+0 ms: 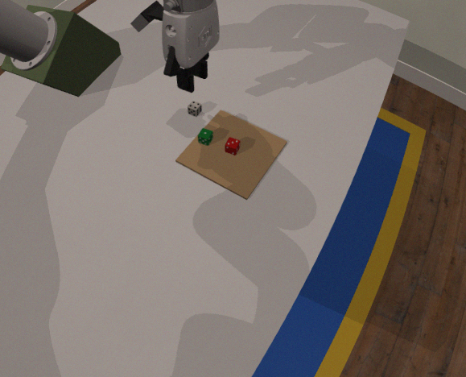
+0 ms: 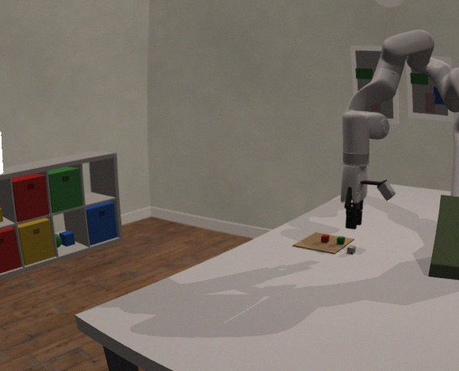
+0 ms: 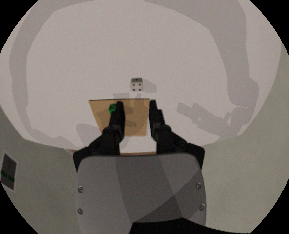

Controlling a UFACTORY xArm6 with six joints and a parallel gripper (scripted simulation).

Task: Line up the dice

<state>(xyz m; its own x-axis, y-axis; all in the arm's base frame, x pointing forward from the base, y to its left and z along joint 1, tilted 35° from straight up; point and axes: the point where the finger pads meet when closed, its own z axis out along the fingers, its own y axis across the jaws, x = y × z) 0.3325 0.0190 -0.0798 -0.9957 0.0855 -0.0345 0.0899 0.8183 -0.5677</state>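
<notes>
Now: hand 90 mm above the white die. Round my hand: red die: 100 mm ahead, 80 mm below, 60 mm to the right; tan mat: 100 mm below, 100 mm ahead, 60 mm to the right; green die: 80 mm below, 60 mm to the right, 50 mm ahead.
</notes>
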